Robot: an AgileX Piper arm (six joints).
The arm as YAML. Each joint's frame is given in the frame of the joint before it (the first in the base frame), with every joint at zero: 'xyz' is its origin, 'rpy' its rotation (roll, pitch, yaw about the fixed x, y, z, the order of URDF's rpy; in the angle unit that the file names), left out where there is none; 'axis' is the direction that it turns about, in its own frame. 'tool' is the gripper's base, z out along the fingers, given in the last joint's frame.
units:
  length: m
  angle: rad
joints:
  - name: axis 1
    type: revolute
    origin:
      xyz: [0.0, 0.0, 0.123]
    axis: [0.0, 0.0, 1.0]
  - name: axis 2
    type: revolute
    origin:
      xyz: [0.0, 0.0, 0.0]
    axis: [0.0, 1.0, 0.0]
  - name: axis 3
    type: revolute
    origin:
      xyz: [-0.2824, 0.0, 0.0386]
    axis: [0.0, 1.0, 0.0]
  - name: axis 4
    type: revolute
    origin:
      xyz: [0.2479, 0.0, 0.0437]
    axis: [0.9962, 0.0, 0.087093]
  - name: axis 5
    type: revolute
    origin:
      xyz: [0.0, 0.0, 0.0]
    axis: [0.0, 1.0, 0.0]
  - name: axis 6
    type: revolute
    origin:
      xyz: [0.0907, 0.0, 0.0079]
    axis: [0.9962, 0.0, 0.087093]
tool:
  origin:
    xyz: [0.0, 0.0, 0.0]
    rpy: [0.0, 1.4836, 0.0]
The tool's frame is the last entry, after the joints.
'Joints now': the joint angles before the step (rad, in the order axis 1, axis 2, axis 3, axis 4, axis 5, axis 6). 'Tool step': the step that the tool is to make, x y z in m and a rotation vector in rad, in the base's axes. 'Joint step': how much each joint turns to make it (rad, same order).
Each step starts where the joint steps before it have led.
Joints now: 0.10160 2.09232 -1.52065 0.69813 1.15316 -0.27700
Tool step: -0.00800 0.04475 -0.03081 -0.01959 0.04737 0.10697
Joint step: 0.11258 0.07398 -0.00118 -0.00457 -0.02452 -0.00710
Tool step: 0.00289 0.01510 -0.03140 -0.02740 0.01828 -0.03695
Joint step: 0.03764 0.07289 -0.00113 0.00921 -0.08429 0.02981
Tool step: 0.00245 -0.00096 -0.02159 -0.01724 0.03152 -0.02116
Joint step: -0.00201 0.05249 -0.00512 0.00004 -0.02291 0.00885
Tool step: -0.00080 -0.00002 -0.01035 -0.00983 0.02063 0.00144
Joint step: 0.00121 0.02387 -0.00001 -0.00421 -0.00280 0.00126
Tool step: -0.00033 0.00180 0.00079 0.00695 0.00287 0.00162
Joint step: 0.00296 0.00000 -0.00201 0.00712 0.00476 -0.00106
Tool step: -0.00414 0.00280 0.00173 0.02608 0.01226 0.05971
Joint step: 0.00430 -0.00003 -0.00117 0.01032 0.04449 -0.04826
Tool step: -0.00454 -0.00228 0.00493 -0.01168 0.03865 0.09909
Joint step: -0.00009 0.00002 -0.02233 -0.05480 0.09656 -0.02087
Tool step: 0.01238 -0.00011 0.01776 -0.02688 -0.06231 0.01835
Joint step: 0.00024 -0.01139 -0.07215 -0.05543 0.01827 0.02826
